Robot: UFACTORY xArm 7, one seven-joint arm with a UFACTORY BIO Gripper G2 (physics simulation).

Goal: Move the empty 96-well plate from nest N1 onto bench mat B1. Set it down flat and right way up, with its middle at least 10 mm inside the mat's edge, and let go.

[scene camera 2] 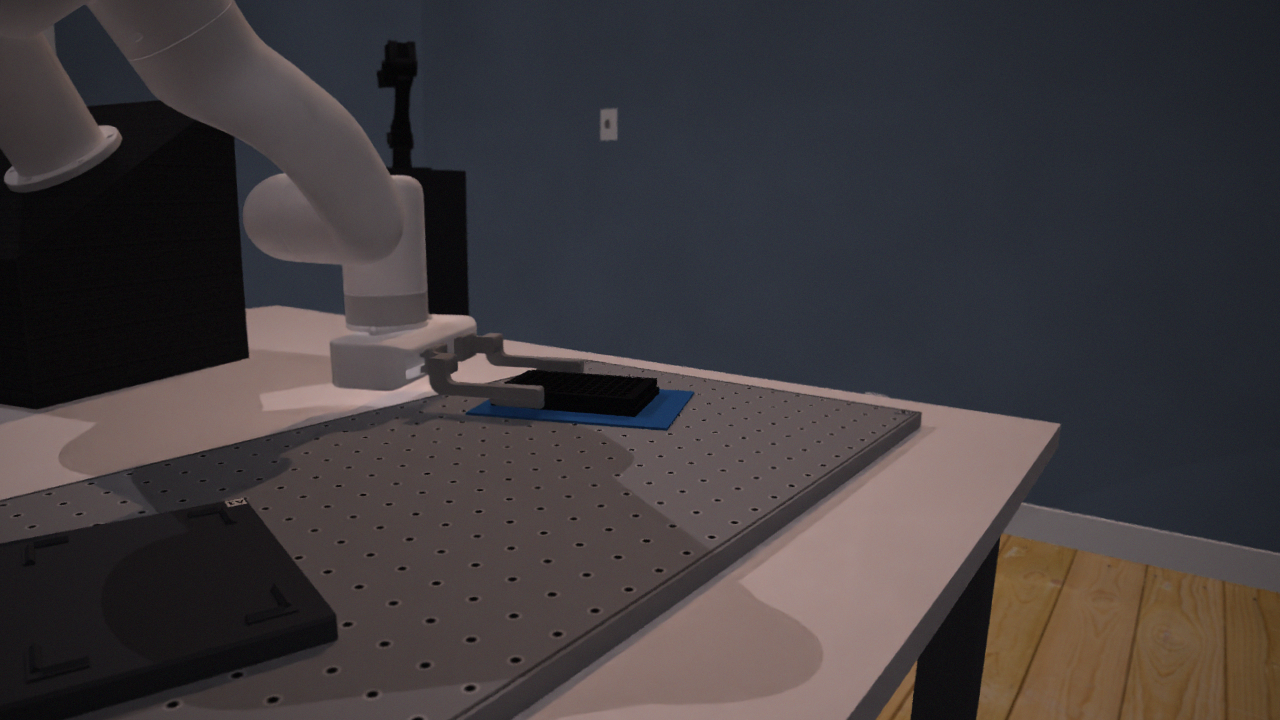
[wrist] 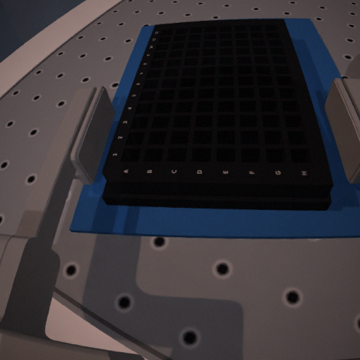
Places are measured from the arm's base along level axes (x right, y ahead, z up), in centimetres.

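Where they show: end effector, tool point: (scene camera 2: 540,381); arm's base, origin of the base link: (scene camera 2: 66,161).
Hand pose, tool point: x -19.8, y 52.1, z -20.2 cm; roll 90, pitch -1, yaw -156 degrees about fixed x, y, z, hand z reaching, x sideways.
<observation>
Things, the pixels of their top centre, and the offset from my tool point. Level surfaces: height alone.
- black 96-well plate, middle of its top: (scene camera 2: 577,383) dx -1.4, dy +3.2, dz +0.1 cm
- blue bench mat, its level: dz -1.4 cm
- black nest base, middle of its top: (scene camera 2: 146,571) dx +38.8, dy +12.8, dz -0.1 cm
- perforated board, its level: dz -1.5 cm
- white table, its level: dz -2.9 cm
The black 96-well plate (scene camera 2: 608,392) (wrist: 215,100) lies flat on the blue bench mat (scene camera 2: 669,411) (wrist: 225,223), wells and lettering facing up. Blue mat shows along its near end and both long sides in the wrist view; its far end lies close to the mat's far edge, which it partly hides. My gripper (scene camera 2: 562,381) (wrist: 220,132) is open, with one finger on each long side of the plate. In the wrist view a gap shows between each finger pad and the plate. The fingers are low, around plate height.
A black nest base (scene camera 2: 201,573) with corner brackets and a small label, hard to read, sits on the perforated board (scene camera 2: 501,510) at the front left. The board's raised edge (scene camera 2: 716,573) runs along the white table (scene camera 2: 975,447). A large black box (scene camera 2: 125,268) stands at the left.
</observation>
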